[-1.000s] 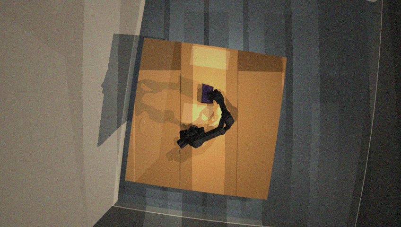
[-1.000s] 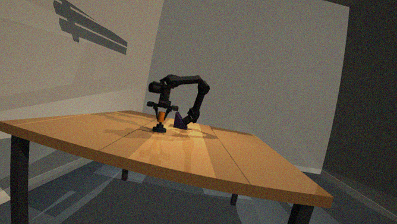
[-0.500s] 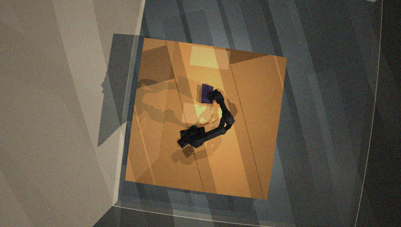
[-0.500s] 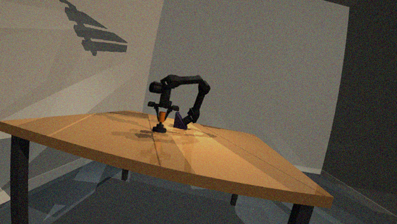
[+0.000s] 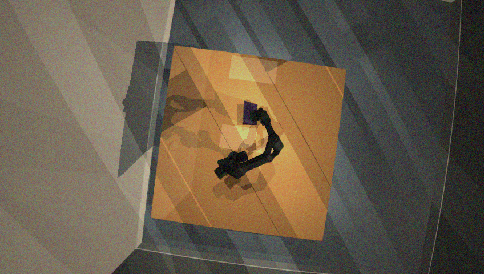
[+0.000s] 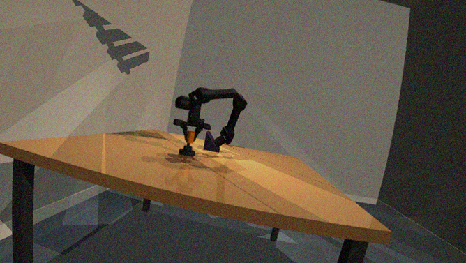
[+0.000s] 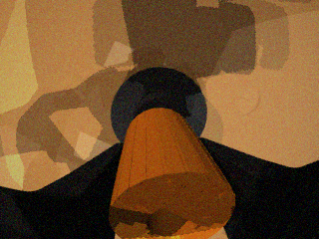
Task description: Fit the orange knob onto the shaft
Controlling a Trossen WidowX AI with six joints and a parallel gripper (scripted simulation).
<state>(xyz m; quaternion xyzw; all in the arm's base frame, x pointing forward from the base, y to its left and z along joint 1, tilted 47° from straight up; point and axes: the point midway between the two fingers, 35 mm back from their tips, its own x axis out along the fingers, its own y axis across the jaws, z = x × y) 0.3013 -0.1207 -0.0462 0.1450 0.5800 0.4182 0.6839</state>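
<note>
Right now my gripper tip is 2 cm below the orange knob. From my gripper tip the other things lie so: dark round pedestal (4 cm below).
</note>
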